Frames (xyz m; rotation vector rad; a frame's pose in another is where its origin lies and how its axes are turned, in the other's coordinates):
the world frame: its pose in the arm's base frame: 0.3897 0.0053 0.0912 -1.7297 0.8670 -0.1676
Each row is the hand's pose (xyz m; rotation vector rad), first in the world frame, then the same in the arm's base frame.
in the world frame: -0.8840 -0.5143 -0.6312 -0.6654 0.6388 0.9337
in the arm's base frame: -0.3366 0.1116 1.0428 -1.6629 2.3118 0.2432
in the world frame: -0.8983 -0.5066 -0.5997 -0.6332 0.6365 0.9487
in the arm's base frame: -0.3340 0.1443 1.0294 -1.6237 2.3083 0.2390
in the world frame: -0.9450 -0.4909 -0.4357 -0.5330 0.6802 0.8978
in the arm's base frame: -0.2894 0.2994 0.9722 -1.5769 2.2682 0.1048
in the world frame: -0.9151 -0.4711 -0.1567 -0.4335 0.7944 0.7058
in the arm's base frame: -0.1318 0.4959 0.8470 -1.6233 2.1749 -0.2006
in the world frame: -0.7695 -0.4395 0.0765 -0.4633 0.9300 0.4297
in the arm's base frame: 0.0797 0.5837 0.6916 -1.8190 2.0651 -0.5361
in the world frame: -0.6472 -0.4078 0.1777 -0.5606 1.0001 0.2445
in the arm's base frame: 0.2056 0.5834 0.5899 -2.0151 1.9897 -0.7162
